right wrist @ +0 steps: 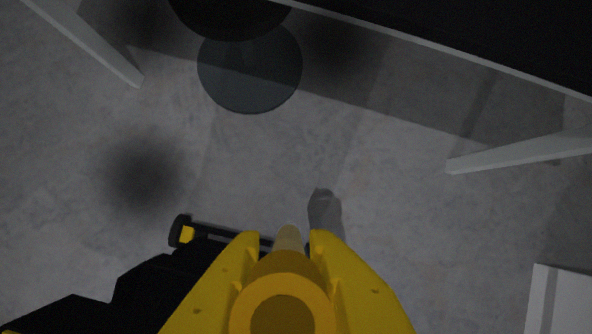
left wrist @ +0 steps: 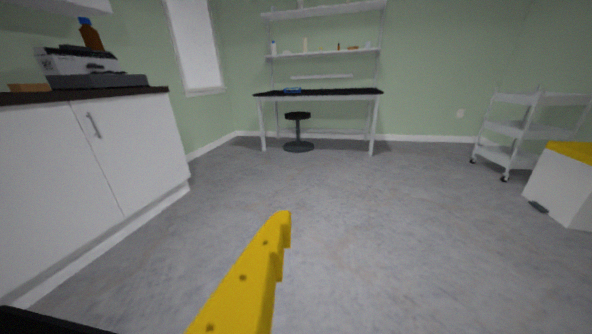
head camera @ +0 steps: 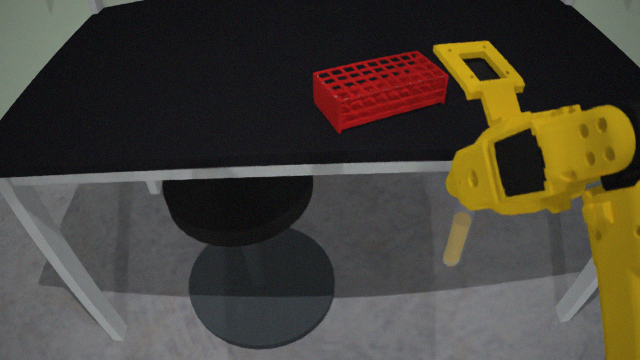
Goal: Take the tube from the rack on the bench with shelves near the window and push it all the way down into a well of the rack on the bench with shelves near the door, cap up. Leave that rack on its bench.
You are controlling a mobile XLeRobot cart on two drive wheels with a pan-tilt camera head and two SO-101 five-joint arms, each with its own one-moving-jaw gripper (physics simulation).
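Frame: origin at the left arm's base, x ahead, y left, z up, level; millimetres.
Seen in the pictures: left hand at its tool point: (left wrist: 290, 224); right hand at its tool point: (right wrist: 258, 247) (head camera: 455, 184).
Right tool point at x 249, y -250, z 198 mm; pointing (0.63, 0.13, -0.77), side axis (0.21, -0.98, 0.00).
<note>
A point is followed by its place in that frame.
My right gripper (head camera: 462, 202) (right wrist: 285, 241) {x 249, y -250, z 198 mm} is shut on the tube (head camera: 457, 240) {x 236, y -258, z 153 mm} (right wrist: 288, 239) {x 250, y -259, z 180 mm} at its orange cap. The cap faces the right wrist camera, and the pale, see-through body hangs below the jaws, slightly tilted in the head view, over the floor in front of the bench edge. A red rack (head camera: 327, 106) {x 606, y -189, z 12 mm} with open square wells stands on the black bench top (head camera: 200, 90) {x 722, y 30, z -13 mm}, up and to the left of this gripper. My left gripper (left wrist: 286, 220) is fully open; one notched jaw shows. A blue rack (left wrist: 292, 90) {x -2738, y -636, z 17 mm} stands on a far bench (left wrist: 345, 92) {x -2649, y -5, z -13 mm} near the window.
A black stool seat (head camera: 237, 210) {x 686, y -3, z -292 mm} with a round grey base (head camera: 262, 290) {x 768, y 3, z -745 mm} (right wrist: 250, 75) {x 745, y -5, z -745 mm} is partly under the near bench. The left wrist view shows a white cabinet (left wrist: 125, 140) {x -1151, y -1343, z -160 mm} at the left, another stool (left wrist: 297, 116) {x -2748, y -586, z -297 mm} at the far bench, and a white cart (left wrist: 525, 131) {x -2147, y 1412, z -309 mm} at the right.
</note>
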